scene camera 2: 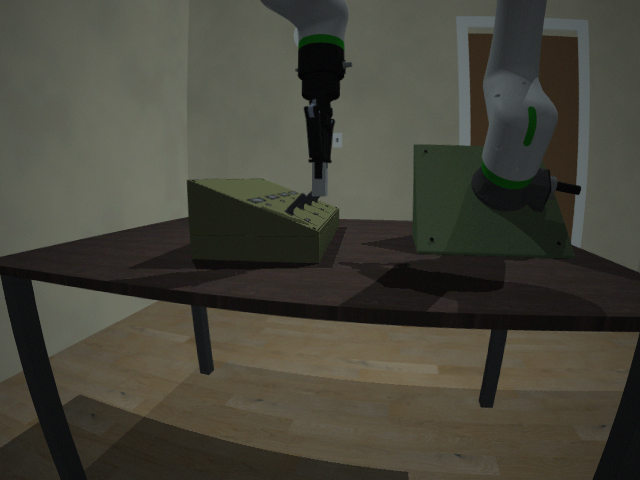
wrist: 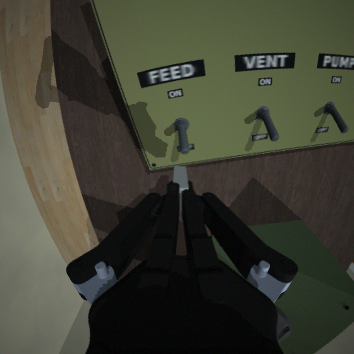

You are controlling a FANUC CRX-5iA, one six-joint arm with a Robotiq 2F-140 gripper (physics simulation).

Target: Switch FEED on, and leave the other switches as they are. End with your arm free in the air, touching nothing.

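Places are measured from the arm's base along level axes (x right, y back, z down), in millimetres.
Pixels of known places: gripper, between the fingertips: (scene camera 2: 319,196) (wrist: 179,175); arm's base, origin of its link: (scene camera 2: 501,188).
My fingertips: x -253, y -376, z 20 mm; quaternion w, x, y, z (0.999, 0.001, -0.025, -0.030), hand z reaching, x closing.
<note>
Ahead of a thing's pixels: the offset from my fingertips to its top centre. Level surfaces: height alone.
The yellow-green switch box (scene camera 2: 248,229) (wrist: 220,30) stands on the table with a sloping top. In the wrist view, the FEED lever {dx +0, dy -49, dz -7 mm} (wrist: 183,137) leans down over its OFF label, away from ON. The VENT lever {dx +117, dy -78, dz -7 mm} (wrist: 268,125) and the PUMP lever {dx +234, dy -106, dz -7 mm} (wrist: 337,118) also lean to their OFF side. In the scene view the dark levers overlap near the fingertips. My gripper (scene camera 2: 319,192) (wrist: 179,175) is shut and empty, pointing down. Its tips are just beyond the lower panel edge in the wrist view, in line with the FEED lever and near lever height. Contact cannot be told.
A green block with a sloping side (scene camera 2: 444,206) (wrist: 315,280) stands right of the switch box in the scene view, with the arm's base part (scene camera 2: 509,191) mounted on it. The dark wooden table {dz +121 mm} (scene camera 2: 232,284) (wrist: 100,155) carries both. Walls and a door stand behind.
</note>
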